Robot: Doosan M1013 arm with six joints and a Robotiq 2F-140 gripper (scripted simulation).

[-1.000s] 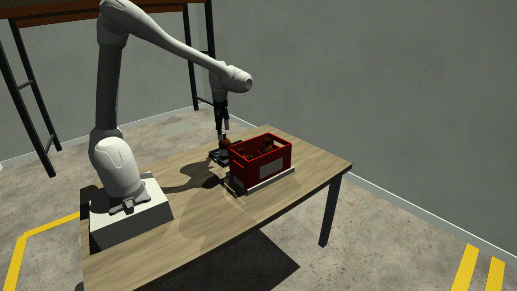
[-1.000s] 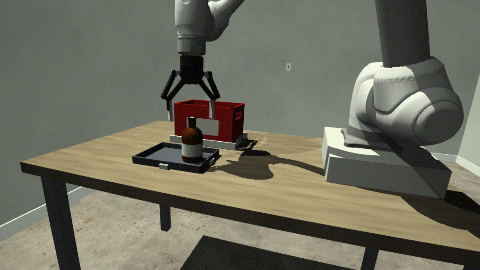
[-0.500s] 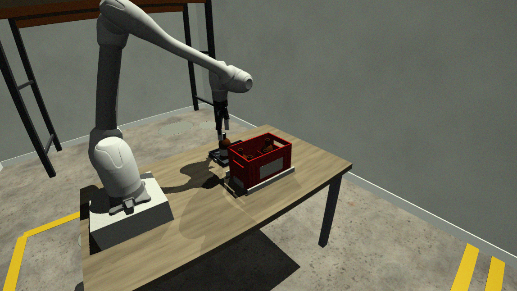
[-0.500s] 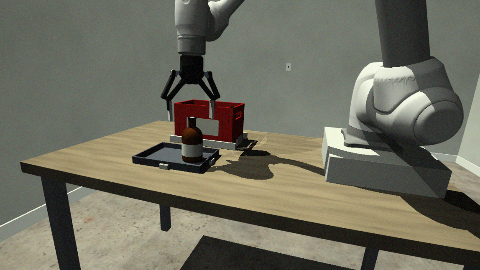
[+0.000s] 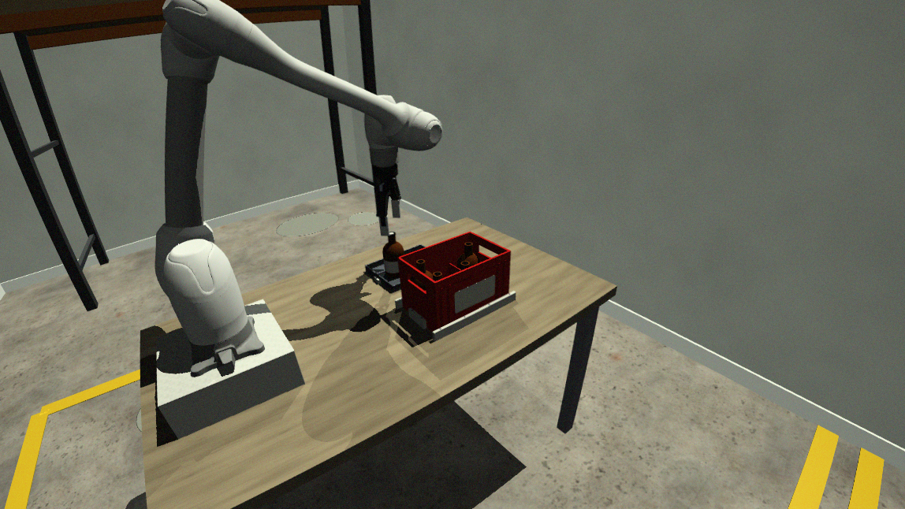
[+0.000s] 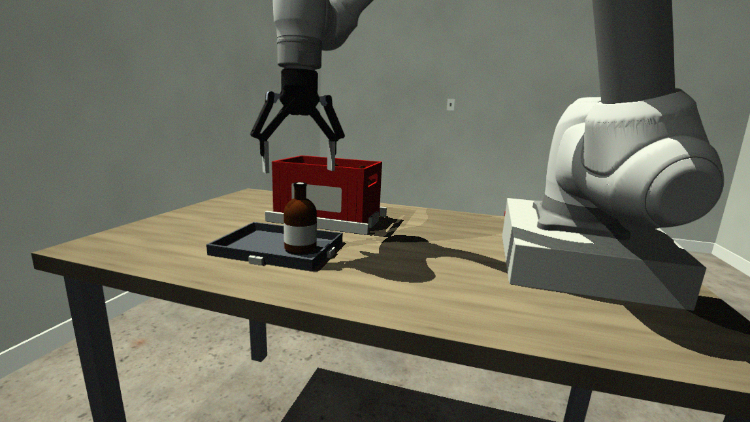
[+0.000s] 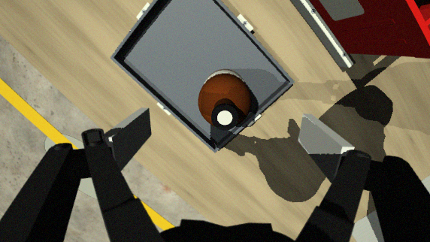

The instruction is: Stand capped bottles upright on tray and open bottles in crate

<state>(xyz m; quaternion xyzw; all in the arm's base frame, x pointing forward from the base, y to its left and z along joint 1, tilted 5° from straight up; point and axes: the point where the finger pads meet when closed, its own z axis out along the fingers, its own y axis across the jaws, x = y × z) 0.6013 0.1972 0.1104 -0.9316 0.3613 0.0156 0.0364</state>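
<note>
Right now my hand is 110 mm above the brown capped bottle. The rest, counted from my hand: red crate 60 mm ahead, 280 mm to the right, 110 mm below; dark tray 50 mm ahead, 10 mm to the left, 180 mm below.
</note>
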